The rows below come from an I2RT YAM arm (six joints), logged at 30 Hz.
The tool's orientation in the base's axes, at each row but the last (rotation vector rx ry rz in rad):
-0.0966 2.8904 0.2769
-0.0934 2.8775 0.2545
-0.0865 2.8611 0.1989
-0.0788 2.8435 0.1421
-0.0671 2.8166 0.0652
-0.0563 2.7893 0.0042
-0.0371 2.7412 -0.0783
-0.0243 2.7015 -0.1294
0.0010 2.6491 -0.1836
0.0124 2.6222 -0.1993
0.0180 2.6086 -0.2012
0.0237 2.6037 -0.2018
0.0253 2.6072 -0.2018
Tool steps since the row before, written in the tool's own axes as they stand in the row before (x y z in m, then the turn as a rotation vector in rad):
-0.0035 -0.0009 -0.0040 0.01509 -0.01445 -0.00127
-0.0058 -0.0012 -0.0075 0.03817 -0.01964 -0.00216
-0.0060 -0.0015 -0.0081 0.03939 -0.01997 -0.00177
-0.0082 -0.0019 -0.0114 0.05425 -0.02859 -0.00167
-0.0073 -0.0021 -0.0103 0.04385 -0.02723 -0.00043
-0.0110 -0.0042 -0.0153 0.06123 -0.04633 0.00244
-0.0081 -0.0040 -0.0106 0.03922 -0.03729 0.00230
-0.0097 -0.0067 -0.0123 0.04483 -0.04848 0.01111
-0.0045 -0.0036 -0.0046 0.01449 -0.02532 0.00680
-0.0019 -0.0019 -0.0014 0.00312 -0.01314 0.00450
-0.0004 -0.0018 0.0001 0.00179 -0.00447 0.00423
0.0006 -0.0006 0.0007 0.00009 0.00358 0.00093
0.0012 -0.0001 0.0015 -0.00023 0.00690 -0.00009
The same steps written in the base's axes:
0.0026 -0.0015 0.0045 -0.01366 -0.01505 -0.00499
0.0039 -0.0023 0.0084 -0.03574 -0.02127 -0.01084
0.0037 -0.0024 0.0092 -0.03679 -0.02159 -0.01158
0.0047 -0.0028 0.0131 -0.05037 -0.03073 -0.01678
0.0038 -0.0024 0.0120 -0.04020 -0.02890 -0.01459
0.0052 -0.0039 0.0182 -0.05476 -0.04863 -0.02320
0.0034 -0.0032 0.0131 -0.03468 -0.03879 -0.01508
0.0036 -0.0052 0.0158 -0.03606 -0.05091 -0.02433
0.0017 -0.0028 0.0066 -0.01048 -0.02643 -0.00942
0.0009 -0.0016 0.0024 -0.00113 -0.01373 -0.00357
0.0003 -0.0018 0.0004 0.00033 -0.00509 -0.00389
-0.0002 -0.0007 -0.0008 0.00059 0.00340 -0.00133
-0.0003 -0.0003 -0.0019 0.00055 0.00684 -0.00076

